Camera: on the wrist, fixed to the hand. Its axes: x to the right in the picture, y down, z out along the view.
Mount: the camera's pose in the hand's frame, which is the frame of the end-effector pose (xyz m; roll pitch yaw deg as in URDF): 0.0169 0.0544 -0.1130 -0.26 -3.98 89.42
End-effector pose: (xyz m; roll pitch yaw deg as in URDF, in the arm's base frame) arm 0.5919 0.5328 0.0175 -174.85 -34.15 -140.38
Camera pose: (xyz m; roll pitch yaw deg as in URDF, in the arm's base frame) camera 0.5867 0.6120 0.1161 -145.75 7.22 135.26
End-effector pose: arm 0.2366 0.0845 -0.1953 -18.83 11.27 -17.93
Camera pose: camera 0.2338 0.1012 -0.3207 11.20 14.67 74.45
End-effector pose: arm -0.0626 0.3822 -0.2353 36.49 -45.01 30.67
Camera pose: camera -0.0733 0.5048 -0.2647 -52.87 -27.77 151.38
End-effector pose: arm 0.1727 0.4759 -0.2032 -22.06 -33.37 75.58
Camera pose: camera 0.1856 0.5582 -0.2984 -35.14 14.69 154.91
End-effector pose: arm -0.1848 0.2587 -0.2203 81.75 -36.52 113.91
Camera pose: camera -0.2906 0.2022 -0.1800 -84.48 -53.84 -73.34
